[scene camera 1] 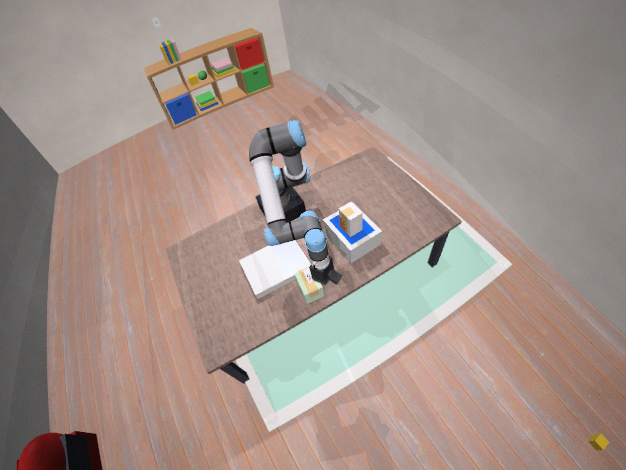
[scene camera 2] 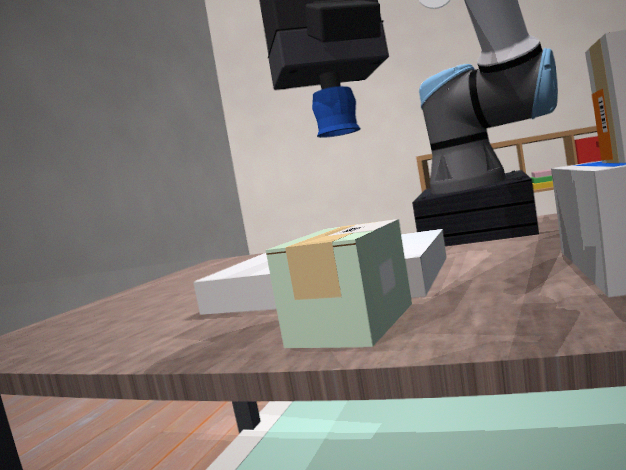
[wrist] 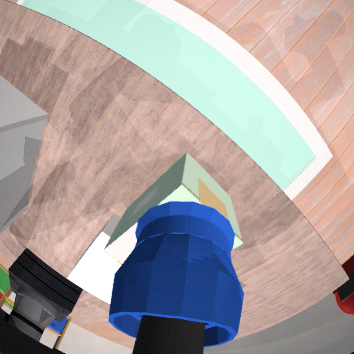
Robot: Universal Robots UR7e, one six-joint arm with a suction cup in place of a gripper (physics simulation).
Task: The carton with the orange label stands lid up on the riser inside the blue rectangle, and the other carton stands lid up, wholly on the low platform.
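Observation:
The carton with the orange label (scene camera 1: 355, 225) (scene camera 2: 614, 75) stands upright on the riser (scene camera 1: 363, 249) (scene camera 2: 577, 217) (wrist: 17, 165), on the blue rectangle (scene camera 1: 365, 234) (scene camera 2: 601, 164); a strip of tape shows on its top. The other carton, pale green (scene camera 1: 311, 294) (scene camera 2: 323, 321) (wrist: 160, 187), stands on the table with its taped, labelled face up, in front of the low white platform (scene camera 1: 267, 268) (scene camera 2: 227, 298) (wrist: 94, 270). My suction cup (scene camera 2: 338, 132) (wrist: 185, 207) is off, open and empty. It hangs above the green carton, apart from it, and hides part of its top in the wrist view.
The wooden table (scene camera 1: 212, 313) (scene camera 2: 101, 328) (wrist: 200, 130) carries these things, and its front edge runs close by the green carton. The robot's black base (scene camera 2: 475, 215) stands behind the platform and riser. A shelf unit (scene camera 1: 204, 49) stands at the wall.

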